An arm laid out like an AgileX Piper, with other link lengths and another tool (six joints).
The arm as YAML. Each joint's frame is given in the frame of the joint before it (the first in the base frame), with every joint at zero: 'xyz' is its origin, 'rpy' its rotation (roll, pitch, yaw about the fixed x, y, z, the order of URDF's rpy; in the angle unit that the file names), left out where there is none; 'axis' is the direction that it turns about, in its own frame. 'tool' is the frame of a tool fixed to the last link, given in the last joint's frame.
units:
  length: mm
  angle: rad
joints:
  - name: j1
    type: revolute
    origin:
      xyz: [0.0, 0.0, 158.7]
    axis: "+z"
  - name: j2
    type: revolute
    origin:
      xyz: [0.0, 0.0, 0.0]
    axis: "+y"
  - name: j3
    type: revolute
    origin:
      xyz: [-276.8, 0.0, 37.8]
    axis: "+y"
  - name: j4
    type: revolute
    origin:
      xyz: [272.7, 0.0, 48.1]
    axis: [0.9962, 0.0, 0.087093]
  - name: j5
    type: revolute
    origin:
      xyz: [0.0, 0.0, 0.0]
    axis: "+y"
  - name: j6
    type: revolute
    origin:
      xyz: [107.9, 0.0, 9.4]
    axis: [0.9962, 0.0, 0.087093]
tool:
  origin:
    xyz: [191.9, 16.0, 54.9]
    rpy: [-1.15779, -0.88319, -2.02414]
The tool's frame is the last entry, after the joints.
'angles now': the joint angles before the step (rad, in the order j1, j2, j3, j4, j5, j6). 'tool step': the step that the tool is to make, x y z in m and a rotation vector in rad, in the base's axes. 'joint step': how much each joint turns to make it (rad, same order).
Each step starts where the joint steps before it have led.
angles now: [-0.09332 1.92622 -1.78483 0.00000 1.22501 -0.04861]
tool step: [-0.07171 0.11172 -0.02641 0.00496 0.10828 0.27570]
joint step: [0.20808 -0.13032 0.23888 0.02325 0.00017 -0.07234]
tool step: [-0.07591 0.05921 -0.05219 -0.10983 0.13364 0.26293]
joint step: [0.21662 -0.01640 0.17032 -0.07639 -0.00003 -0.02883]
